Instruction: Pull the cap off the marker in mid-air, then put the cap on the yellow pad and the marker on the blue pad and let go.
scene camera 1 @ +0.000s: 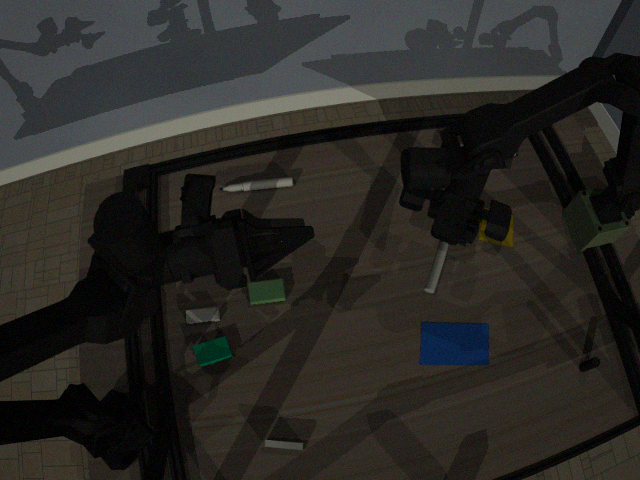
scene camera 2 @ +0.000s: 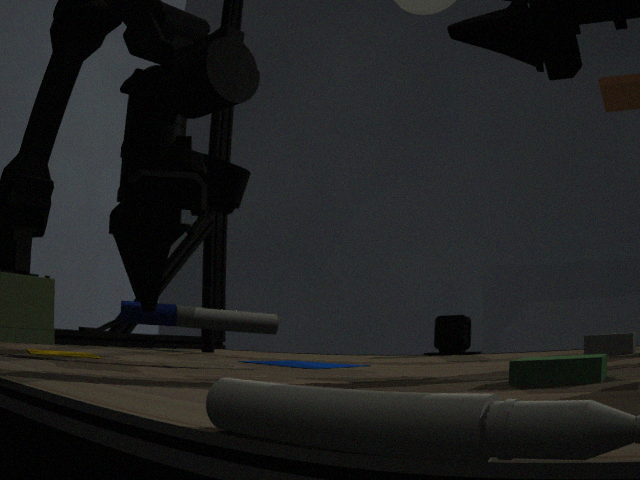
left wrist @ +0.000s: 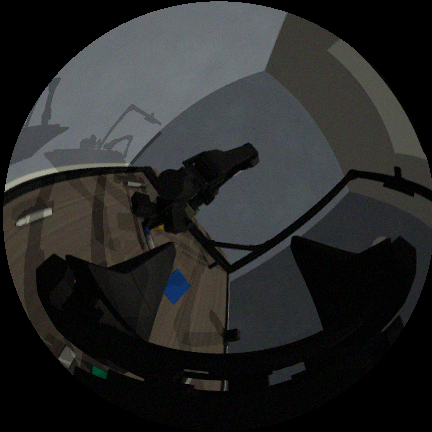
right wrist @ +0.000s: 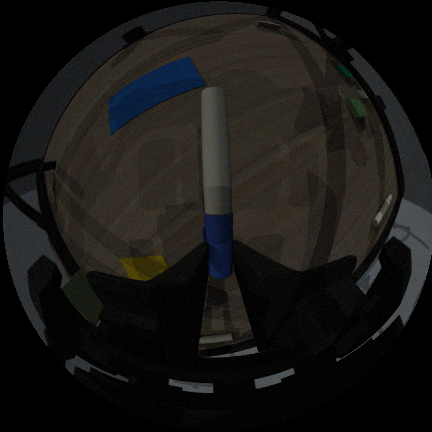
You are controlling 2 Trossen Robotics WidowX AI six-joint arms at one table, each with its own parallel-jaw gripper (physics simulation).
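Pixels of known places: left gripper, fingertip midpoint: [scene camera 1: 308, 226] [scene camera 2: 453, 9] [left wrist: 234, 245]; right gripper, fingertip midpoint: [scene camera 2: 147, 311] [left wrist: 145, 228] [right wrist: 219, 246]; left arm's base at its link origin: [scene camera 1: 111, 429]; right arm's base at its link origin: [scene camera 1: 605, 208] [scene camera 2: 11, 275] [left wrist: 191, 204].
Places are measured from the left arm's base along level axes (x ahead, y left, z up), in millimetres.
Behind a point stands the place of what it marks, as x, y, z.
The marker's pale body [scene camera 1: 437, 268] @[575, -212, -2] [scene camera 2: 227, 319] @[579, -200, -10] [left wrist: 150, 241] @[601, -200, -1] [right wrist: 216, 145] @[583, -208, -1] and its blue cap [scene camera 2: 164, 314] @[631, -182, -8] [right wrist: 220, 237] @[637, -189, 1] are joined. My right gripper [scene camera 2: 148, 305] @[647, -187, -6] [right wrist: 219, 246] @[647, -187, -6] is shut on the cap and holds the marker nearly level above the table. The arm hides the cap in scene camera 1. My left gripper [scene camera 1: 308, 227] @[401, -92, 241] [scene camera 2: 450, 31] @[401, -92, 241] [left wrist: 234, 245] @[401, -92, 241] is open and empty, high up and away from the marker. The yellow pad [scene camera 1: 509, 232] @[763, -284, -53] [scene camera 2: 64, 353] @[753, -256, -53] [right wrist: 142, 267] @[736, -266, -53] is partly hidden by the right arm. The blue pad [scene camera 1: 454, 343] @[507, -317, -53] [scene camera 2: 305, 364] @[504, -312, -53] [left wrist: 177, 286] @[503, -327, -53] [right wrist: 155, 90] @[514, -303, -53] lies flat.
A second, white marker [scene camera 1: 266, 184] @[522, 136, -37] [scene camera 2: 351, 418] @[526, 152, -42] [left wrist: 35, 218] @[514, 139, -42] lies at the table's far edge in scene camera 1. A light green block [scene camera 1: 266, 291] @[369, -13, -39], a white block [scene camera 1: 202, 315] @[262, 41, -42] and a teal block [scene camera 1: 212, 351] @[229, -18, -39] lie near the left arm. Another pale block [scene camera 1: 284, 444] @[193, -212, -32] lies at the bottom.
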